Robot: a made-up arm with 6 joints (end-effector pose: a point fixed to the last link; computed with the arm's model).
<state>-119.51 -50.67 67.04 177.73 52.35 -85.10</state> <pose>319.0 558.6 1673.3 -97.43 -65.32 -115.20</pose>
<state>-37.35 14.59 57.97 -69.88 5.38 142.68</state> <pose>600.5 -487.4 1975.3 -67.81 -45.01 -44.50</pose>
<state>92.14 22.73 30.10 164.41 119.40 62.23</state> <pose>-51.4 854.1 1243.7 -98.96 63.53 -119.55</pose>
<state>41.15 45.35 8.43 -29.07 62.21 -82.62</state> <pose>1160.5 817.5 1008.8 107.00 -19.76 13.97</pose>
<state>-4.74 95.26 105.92 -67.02 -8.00 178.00</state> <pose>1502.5 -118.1 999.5 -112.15 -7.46 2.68</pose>
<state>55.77 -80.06 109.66 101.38 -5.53 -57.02</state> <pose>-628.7 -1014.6 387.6 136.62 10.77 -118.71</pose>
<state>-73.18 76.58 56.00 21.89 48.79 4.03</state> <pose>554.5 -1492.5 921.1 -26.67 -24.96 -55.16</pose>
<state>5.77 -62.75 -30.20 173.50 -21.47 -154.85</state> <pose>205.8 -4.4 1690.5 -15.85 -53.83 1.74</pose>
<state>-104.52 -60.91 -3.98 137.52 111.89 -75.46</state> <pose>181.1 55.1 1397.4 -74.12 43.30 -45.08</pose>
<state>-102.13 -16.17 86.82 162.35 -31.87 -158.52</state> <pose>93.1 549.4 1905.2 164.11 -45.60 91.10</pose>
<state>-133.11 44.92 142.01 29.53 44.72 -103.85</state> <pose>71.8 -74.6 1770.7 -80.64 -39.02 20.38</pose>
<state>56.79 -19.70 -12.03 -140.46 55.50 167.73</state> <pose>530.4 520.5 1378.6 -37.02 33.66 17.72</pose>
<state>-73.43 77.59 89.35 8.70 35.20 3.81</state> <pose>454.6 -1352.5 1347.1 -16.21 -46.42 -66.16</pose>
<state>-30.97 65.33 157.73 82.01 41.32 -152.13</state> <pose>359.6 -33.8 1678.5 -31.44 -48.29 69.70</pose>
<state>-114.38 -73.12 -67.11 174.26 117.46 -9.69</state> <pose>-57.8 -111.8 906.2 -5.62 67.87 52.00</pose>
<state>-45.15 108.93 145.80 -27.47 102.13 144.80</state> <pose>480.4 -703.4 1237.9 8.56 -34.60 168.07</pose>
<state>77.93 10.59 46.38 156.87 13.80 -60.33</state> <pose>195.8 813.3 1855.6 -99.42 -22.95 83.77</pose>
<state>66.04 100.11 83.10 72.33 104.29 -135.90</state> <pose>327.8 1267.1 756.1 58.99 -20.70 165.27</pose>
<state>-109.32 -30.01 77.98 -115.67 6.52 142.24</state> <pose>204.3 575.2 1894.3 132.88 -73.77 92.16</pose>
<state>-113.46 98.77 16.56 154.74 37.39 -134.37</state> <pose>-286.1 -875.3 -205.3 127.83 59.50 35.84</pose>
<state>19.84 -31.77 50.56 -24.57 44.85 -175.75</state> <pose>-363.1 -267.9 1988.3 -9.42 -52.02 -131.70</pose>
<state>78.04 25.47 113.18 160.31 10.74 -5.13</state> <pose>92.3 190.4 2028.4 -171.42 -77.08 94.35</pose>
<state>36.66 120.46 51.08 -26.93 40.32 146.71</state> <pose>1098.8 668.5 -239.2 -136.02 30.69 16.73</pose>
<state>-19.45 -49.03 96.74 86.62 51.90 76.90</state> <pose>-924.5 504.4 1267.0 42.90 -17.98 104.87</pose>
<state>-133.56 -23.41 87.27 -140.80 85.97 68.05</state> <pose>109.6 380.1 1768.0 125.67 -19.80 -175.63</pose>
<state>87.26 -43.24 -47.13 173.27 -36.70 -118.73</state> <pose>72.3 614.1 1430.6 -53.30 -32.53 82.49</pose>
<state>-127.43 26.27 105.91 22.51 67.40 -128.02</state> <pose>55.5 -79.4 1932.4 -47.32 -32.10 27.91</pose>
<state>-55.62 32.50 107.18 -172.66 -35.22 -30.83</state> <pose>141.4 -248.3 2019.8 36.46 -69.89 112.01</pose>
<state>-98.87 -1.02 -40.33 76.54 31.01 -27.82</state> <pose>-6.4 -986.6 899.3 -29.61 26.76 -64.74</pose>
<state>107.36 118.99 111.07 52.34 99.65 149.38</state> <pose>-546.3 1133.4 764.9 123.13 -38.29 -156.57</pose>
